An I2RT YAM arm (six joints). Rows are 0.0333 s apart.
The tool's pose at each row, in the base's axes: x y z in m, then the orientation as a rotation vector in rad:
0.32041, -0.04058, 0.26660, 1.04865, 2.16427, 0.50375
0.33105, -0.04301, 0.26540, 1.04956, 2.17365, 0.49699
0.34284, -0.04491, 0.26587, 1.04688, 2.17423, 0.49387
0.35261, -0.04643, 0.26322, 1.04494, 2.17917, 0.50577
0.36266, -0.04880, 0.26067, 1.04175, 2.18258, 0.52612
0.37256, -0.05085, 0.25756, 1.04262, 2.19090, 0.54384
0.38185, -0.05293, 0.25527, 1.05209, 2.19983, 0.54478
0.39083, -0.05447, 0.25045, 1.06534, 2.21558, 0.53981
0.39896, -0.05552, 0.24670, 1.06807, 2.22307, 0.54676
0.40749, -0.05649, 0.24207, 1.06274, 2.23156, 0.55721
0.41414, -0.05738, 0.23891, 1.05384, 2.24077, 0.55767
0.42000, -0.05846, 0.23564, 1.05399, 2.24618, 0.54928
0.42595, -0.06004, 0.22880, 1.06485, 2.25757, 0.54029
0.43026, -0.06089, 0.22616, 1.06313, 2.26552, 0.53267
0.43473, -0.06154, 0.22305, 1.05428, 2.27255, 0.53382
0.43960, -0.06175, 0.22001, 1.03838, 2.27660, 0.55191
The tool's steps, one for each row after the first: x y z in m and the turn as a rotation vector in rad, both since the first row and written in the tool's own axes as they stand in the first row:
-0.00626, 0.00355, 0.00829, 0.00822, 0.00496, -0.00294
-0.01328, 0.00902, 0.01627, 0.00921, 0.00372, -0.00581
-0.01784, 0.01179, 0.02500, 0.00377, 0.01283, -0.00459
-0.02324, 0.01426, 0.03383, -0.00757, 0.02429, -0.00153
-0.02810, 0.01651, 0.04295, -0.01362, 0.03925, 0.00277
-0.03303, 0.01890, 0.05106, -0.00658, 0.04830, 0.00810
-0.03638, 0.01996, 0.06076, 0.00816, 0.06088, 0.01318
-0.03938, 0.02148, 0.06912, 0.00857, 0.07055, 0.01579
-0.04214, 0.02275, 0.07839, 0.00436, 0.08156, 0.01368
-0.04458, 0.02392, 0.08529, 0.00463, 0.08828, 0.00614
-0.04678, 0.02449, 0.09170, 0.01167, 0.08906, 0.00295
-0.04798, 0.02270, 0.10064, 0.02576, 0.09594, 0.00600
-0.04954, 0.02295, 0.10552, 0.03274, 0.09899, 0.00136
-0.05083, 0.02312, 0.11085, 0.03173, 0.10423, -0.00552
-0.05197, 0.02382, 0.11643, 0.01739, 0.11361, -0.01192

